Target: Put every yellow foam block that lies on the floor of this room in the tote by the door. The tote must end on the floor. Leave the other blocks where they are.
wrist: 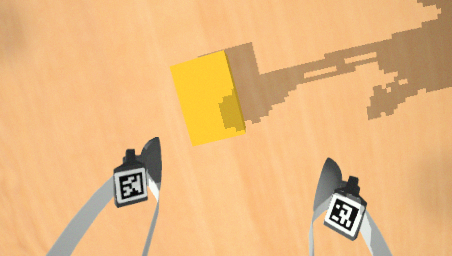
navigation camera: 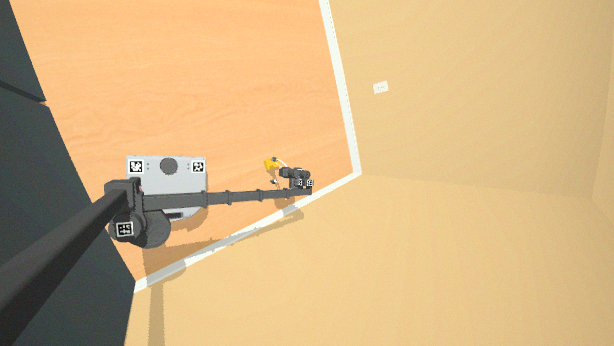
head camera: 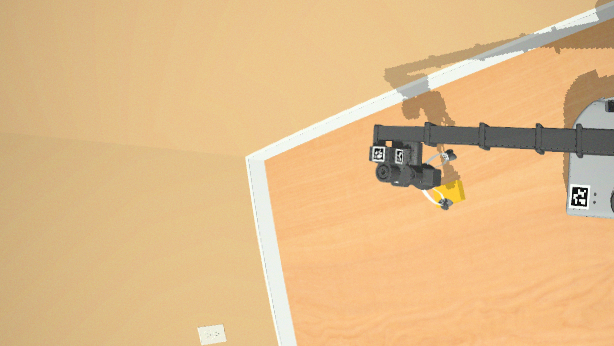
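Pixels of known places: gripper, fingertip midpoint: point(navigation camera: 271, 170) point(head camera: 451, 180); robot's base at its link origin: point(navigation camera: 168, 164).
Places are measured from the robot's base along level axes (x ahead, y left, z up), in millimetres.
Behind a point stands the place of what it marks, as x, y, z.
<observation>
A yellow foam block point(head camera: 455, 192) @[13, -569, 45] point(navigation camera: 269, 164) @[11, -574, 45] point(wrist: 202, 97) lies flat on the wooden floor. My gripper point(head camera: 448, 179) @[-22, -557, 115] point(navigation camera: 274, 170) @[-22, -557, 115] point(wrist: 239, 166) @[-22, -557, 115] is open and points down above the floor, with nothing between its fingers. In the wrist view the block lies beyond the fingertips, nearer the left finger's side, and a gap shows between it and both fingers. In the head view one fingertip overlaps part of the block. A shadow falls on its right edge in the wrist view. The tote and the door do not show in these views.
My arm point(head camera: 510, 136) @[-106, -269, 467] point(navigation camera: 245, 196) @[-103, -267, 467] stretches out from the base point(head camera: 582, 172) @[-63, -126, 160] point(navigation camera: 182, 180) @[-67, -58, 160] close along a wall. White baseboards point(head camera: 270, 225) @[201, -1357, 22] point(navigation camera: 342, 90) @[637, -1205, 54] meet in a corner past the wrist. Dark panels point(navigation camera: 30, 150) @[56, 417, 296] stand beside the base. A wall outlet point(head camera: 212, 334) @[586, -1232, 401] point(navigation camera: 380, 87) @[586, -1232, 402] also shows.
</observation>
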